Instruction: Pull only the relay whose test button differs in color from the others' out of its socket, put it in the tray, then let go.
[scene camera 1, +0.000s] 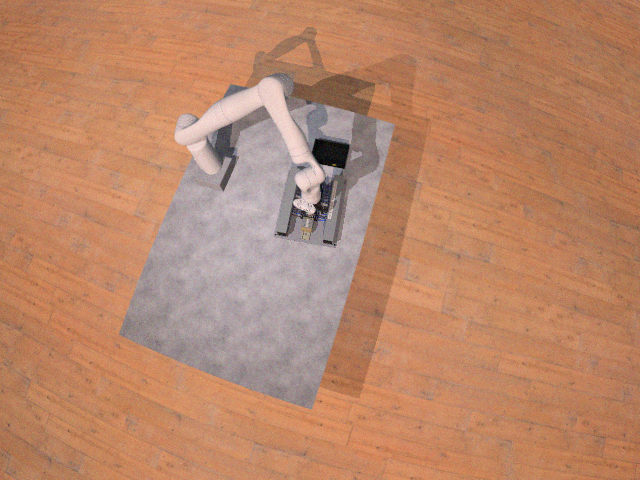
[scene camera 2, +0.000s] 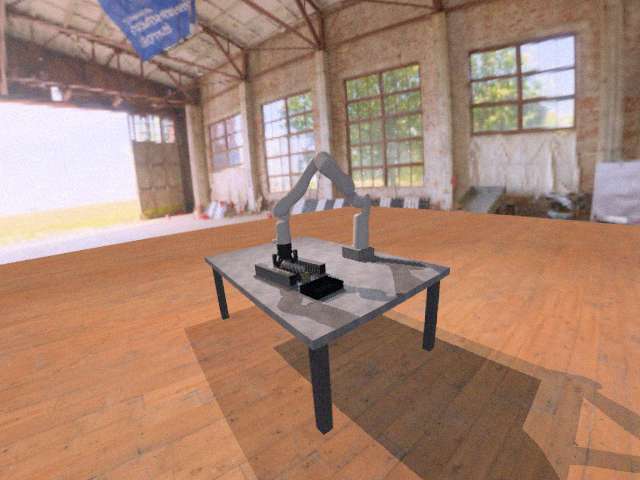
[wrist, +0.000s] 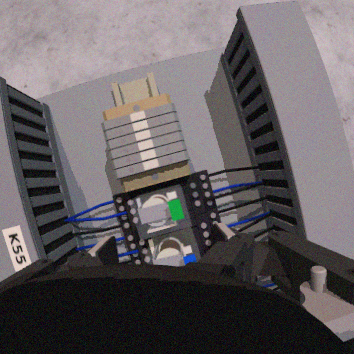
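Seen in the pictures: gripper, fingertip midpoint: (wrist: 165, 242); arm's base, link origin: (scene camera 1: 212, 165) (scene camera 2: 360, 247).
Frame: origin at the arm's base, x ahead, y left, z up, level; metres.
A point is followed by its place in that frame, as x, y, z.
A relay with a green test button (wrist: 161, 212) {0.488, -0.088, 0.008} sits in its socket beside the terminal blocks. Next to it a relay with a blue test button (wrist: 170, 258) {0.487, -0.064, 0.008} sits in the row, partly hidden by my gripper's body; the rest of the row is hidden behind it. My gripper (wrist: 165, 242) {0.492, -0.058, -0.038} (scene camera 2: 285, 261) {0.492, -0.058, -0.038} is open, its fingertips standing apart on both sides of the row near the blue-button relay, with gaps to the relay's sides. The black tray (scene camera 1: 330, 151) {0.482, 0.254, -0.057} (scene camera 2: 321, 287) {0.471, 0.210, -0.057} stands at the end of the panel and holds no visible relay.
Slotted grey wire ducts (wrist: 31, 175) {0.573, -0.120, -0.017} (wrist: 297, 125) {0.406, -0.125, 0.003} flank the row, the left one labelled K55. Grey terminal blocks (wrist: 167, 145) {0.480, -0.125, -0.014} stand past the green-button relay. Blue and black wires run from the sockets to the ducts. The arm's base (scene camera 1: 216, 179) {0.047, -0.061, 0.005} (scene camera 2: 357, 253) {0.072, 0.048, -0.015} stands on the grey table (scene camera 1: 232, 294) {0.284, -0.507, -0.061}.
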